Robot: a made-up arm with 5 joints.
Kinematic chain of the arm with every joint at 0, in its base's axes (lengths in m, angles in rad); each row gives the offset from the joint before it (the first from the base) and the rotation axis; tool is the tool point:
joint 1: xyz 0 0 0.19 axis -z
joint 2: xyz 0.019 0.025 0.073 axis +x
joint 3: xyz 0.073 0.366 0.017 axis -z
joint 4: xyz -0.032 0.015 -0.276 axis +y
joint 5: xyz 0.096 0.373 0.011 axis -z
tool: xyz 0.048 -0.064 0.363
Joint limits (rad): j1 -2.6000..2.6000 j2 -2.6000..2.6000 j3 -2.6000..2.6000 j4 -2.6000..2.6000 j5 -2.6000..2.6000
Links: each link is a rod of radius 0.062 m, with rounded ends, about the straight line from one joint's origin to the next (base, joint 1, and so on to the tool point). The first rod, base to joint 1, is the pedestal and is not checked.
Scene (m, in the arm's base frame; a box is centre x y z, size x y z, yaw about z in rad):
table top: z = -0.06
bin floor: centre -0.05 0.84 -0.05 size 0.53 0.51 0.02 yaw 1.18
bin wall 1: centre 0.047 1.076 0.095 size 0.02 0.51 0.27 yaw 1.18
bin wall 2: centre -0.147 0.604 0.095 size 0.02 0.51 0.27 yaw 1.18
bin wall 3: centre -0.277 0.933 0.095 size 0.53 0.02 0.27 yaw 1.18
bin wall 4: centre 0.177 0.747 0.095 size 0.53 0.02 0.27 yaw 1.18
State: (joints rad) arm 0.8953 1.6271 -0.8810 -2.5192 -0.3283
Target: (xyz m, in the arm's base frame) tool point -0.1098 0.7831 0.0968
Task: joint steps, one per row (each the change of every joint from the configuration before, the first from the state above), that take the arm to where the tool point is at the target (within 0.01 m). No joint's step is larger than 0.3 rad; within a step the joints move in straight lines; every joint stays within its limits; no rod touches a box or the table.
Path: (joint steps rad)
1: -0.1226 -0.2634 0.0745 -0.0202 -0.0336
2: -0.1226 -0.2634 0.0744 -0.0202 -0.0337
3: -0.1226 -0.2634 0.0745 -0.0202 -0.0336
4: -0.1226 -0.2634 0.0744 -0.0202 -0.0337

